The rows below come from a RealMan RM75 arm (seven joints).
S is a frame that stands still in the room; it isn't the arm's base.
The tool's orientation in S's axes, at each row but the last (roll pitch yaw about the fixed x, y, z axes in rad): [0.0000 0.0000 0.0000]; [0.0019 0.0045 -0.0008]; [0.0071 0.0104 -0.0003]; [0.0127 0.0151 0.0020]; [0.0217 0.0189 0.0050]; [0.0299 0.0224 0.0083]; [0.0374 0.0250 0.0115]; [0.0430 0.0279 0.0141]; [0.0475 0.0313 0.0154]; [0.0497 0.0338 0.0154]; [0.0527 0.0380 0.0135]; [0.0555 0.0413 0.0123]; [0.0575 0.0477 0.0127]
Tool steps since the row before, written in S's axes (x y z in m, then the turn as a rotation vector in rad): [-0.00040 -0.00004 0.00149 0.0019 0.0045 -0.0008]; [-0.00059 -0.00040 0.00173 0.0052 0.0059 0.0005]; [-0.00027 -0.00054 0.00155 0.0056 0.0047 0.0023]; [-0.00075 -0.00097 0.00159 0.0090 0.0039 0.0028]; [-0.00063 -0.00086 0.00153 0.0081 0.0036 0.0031]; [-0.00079 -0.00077 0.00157 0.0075 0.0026 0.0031]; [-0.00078 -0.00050 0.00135 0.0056 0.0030 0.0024]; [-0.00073 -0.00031 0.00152 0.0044 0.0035 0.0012]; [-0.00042 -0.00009 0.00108 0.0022 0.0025 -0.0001]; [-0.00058 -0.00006 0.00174 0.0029 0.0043 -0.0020]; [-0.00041 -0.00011 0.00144 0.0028 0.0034 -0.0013]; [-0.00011 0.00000 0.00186 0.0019 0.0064 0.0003]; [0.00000 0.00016 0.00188 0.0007 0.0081 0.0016]
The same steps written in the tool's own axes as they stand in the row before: [-0.00040 -0.00004 0.00149 0.0019 0.0045 -0.0008]; [-0.00060 -0.00040 0.00173 0.0052 0.0059 0.0005]; [-0.00029 -0.00053 0.00155 0.0056 0.0047 0.0023]; [-0.00078 -0.00095 0.00159 0.0090 0.0039 0.0029]; [-0.00066 -0.00082 0.00154 0.0081 0.0036 0.0032]; [-0.00083 -0.00072 0.00157 0.0075 0.0026 0.0032]; [-0.00082 -0.00044 0.00135 0.0056 0.0030 0.0024]; [-0.00078 -0.00023 0.00151 0.0044 0.0035 0.0012]; [-0.00045 -0.00003 0.00107 0.0022 0.0025 -0.0001]; [-0.00064 0.00003 0.00172 0.0030 0.0042 -0.0021]; [-0.00047 -0.00003 0.00143 0.0029 0.0033 -0.0014]; [-0.00019 0.00010 0.00185 0.0020 0.0064 0.0000]; [-0.00009 0.00027 0.00187 0.0007 0.0082 0.0012]
